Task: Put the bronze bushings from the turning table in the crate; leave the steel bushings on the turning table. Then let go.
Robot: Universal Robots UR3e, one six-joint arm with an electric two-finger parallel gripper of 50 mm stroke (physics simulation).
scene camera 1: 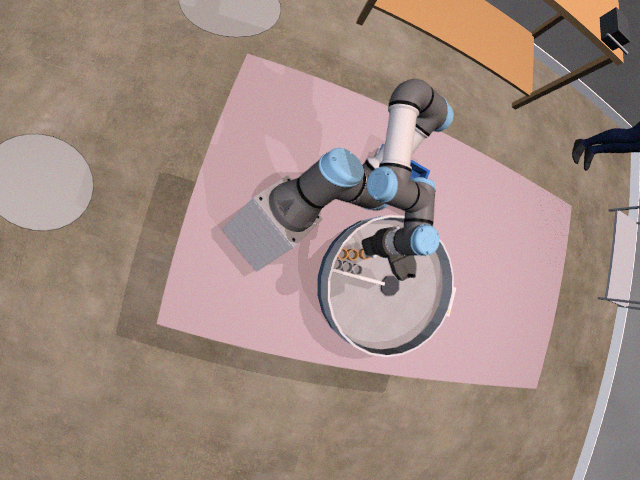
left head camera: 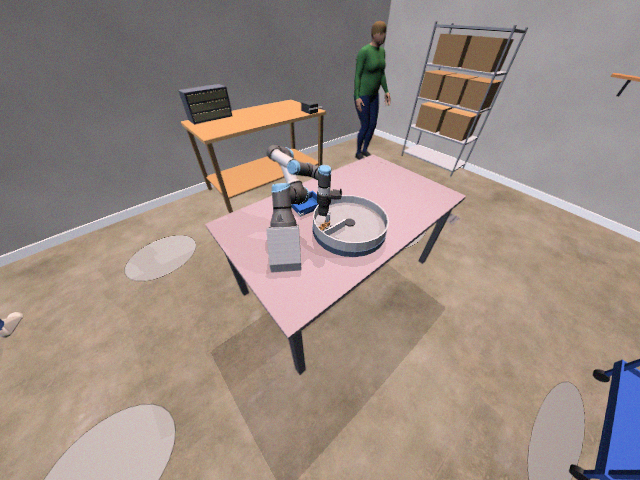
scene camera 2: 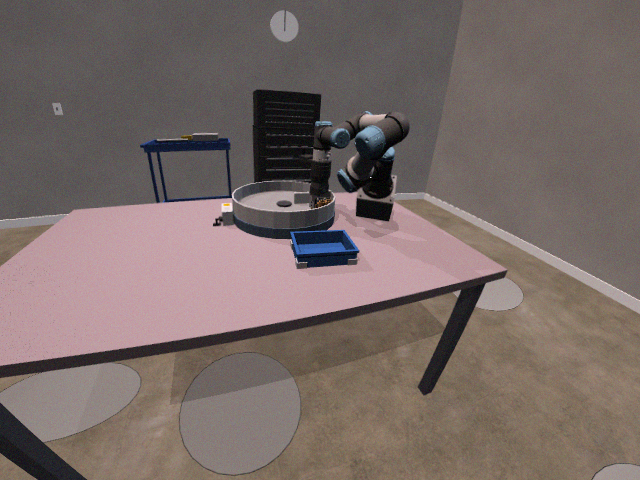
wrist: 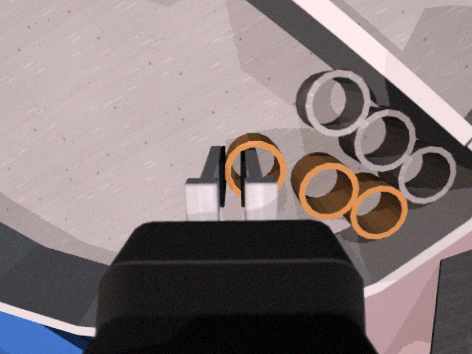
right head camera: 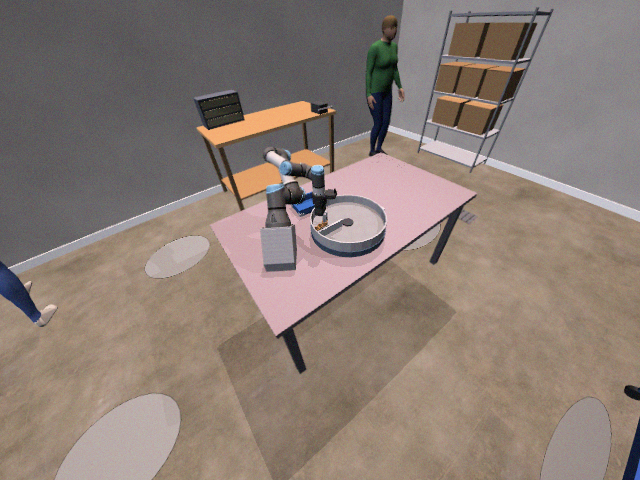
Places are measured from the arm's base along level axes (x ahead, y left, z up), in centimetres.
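Where they show: gripper, fingertip midpoint: (scene camera 1: 368,252) (left head camera: 327,221) (scene camera 2: 313,206) (wrist: 233,164) (right head camera: 325,221); arm's base, origin of the base link: (scene camera 1: 290,208) (left head camera: 283,226) (scene camera 2: 377,186) (right head camera: 278,226).
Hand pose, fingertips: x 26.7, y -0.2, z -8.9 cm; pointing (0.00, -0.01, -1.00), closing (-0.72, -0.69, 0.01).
Observation:
Each offset is from my fingertips to the centre of the thing. "*": to the spot under its first point. Level surfaces: height alone.
The turning table (left head camera: 356,248) (right head camera: 348,246) (scene camera 1: 324,289) (scene camera 2: 281,221) is a round, grey-walled tray. My gripper (wrist: 233,164) (scene camera 2: 313,200) is low inside it, shut on one wall of an upright bronze bushing @(dz +0.1, dx -0.8, dy -0.8 cm) (wrist: 256,144), one finger inside the ring and one outside. Whether the bushing is lifted cannot be told. Two more bronze bushings @(dz +0.1, dx -4.5, dy -2.6 cm) (wrist: 327,216) @(dz +0.1, dx -7.5, dy -3.7 cm) (wrist: 375,236) stand at the right in the wrist view. Three steel bushings @(dz +0.1, dx -1.4, dy -6.0 cm) (wrist: 338,73) @(dz +0.1, dx -4.6, dy -6.4 cm) (wrist: 385,113) @(dz +0.1, dx -7.8, dy -6.9 cm) (wrist: 427,200) stand beyond them, beside the divider. The blue crate @(dz -4.0, dx +1.7, dy +26.8 cm) (scene camera 2: 325,259) (left head camera: 305,206) is visibly empty in scene camera 2.
A white divider @(* dz +3.8, dx -1.2, dy -7.8 cm) (scene camera 1: 359,276) (wrist: 380,55) runs from the dark hub @(dz -0.8, dx +11.1, dy -6.3 cm) (scene camera 1: 389,285) to the rim beside the steel bushings. The tray's high wall surrounds the bushings. The crate stands outside it on the pink table @(dz -6.5 cm) (scene camera 2: 170,279). A small white box @(dz -3.6, dx +34.2, dy -3.1 cm) (scene camera 2: 226,214) stands by the wall.

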